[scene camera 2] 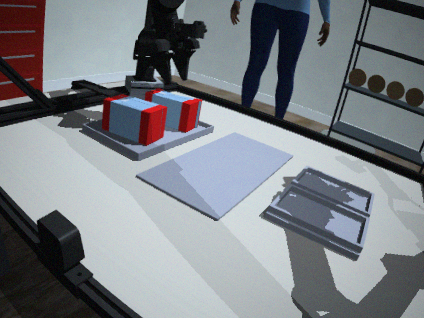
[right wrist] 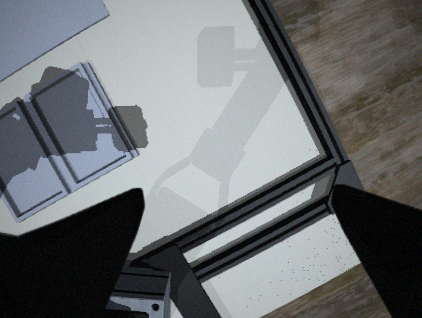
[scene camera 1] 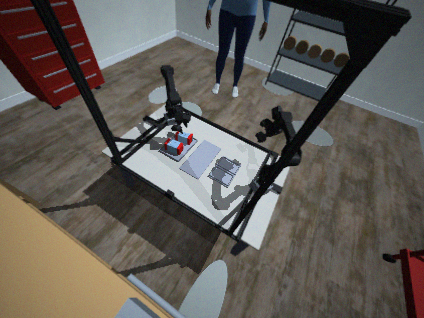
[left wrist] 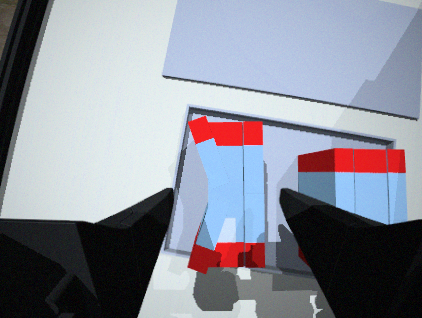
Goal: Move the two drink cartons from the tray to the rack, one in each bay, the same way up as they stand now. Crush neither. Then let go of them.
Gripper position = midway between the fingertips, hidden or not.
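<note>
Left gripper [scene camera 2: 177, 82] open, holding nothing. Left gripper [left wrist: 227, 194] in the left wrist view too. Right gripper [right wrist: 237, 195] open, holding nothing. Flat grey mat [left wrist: 360, 61]. Right wrist view, flat grey mat [right wrist: 35, 35] again.
</note>
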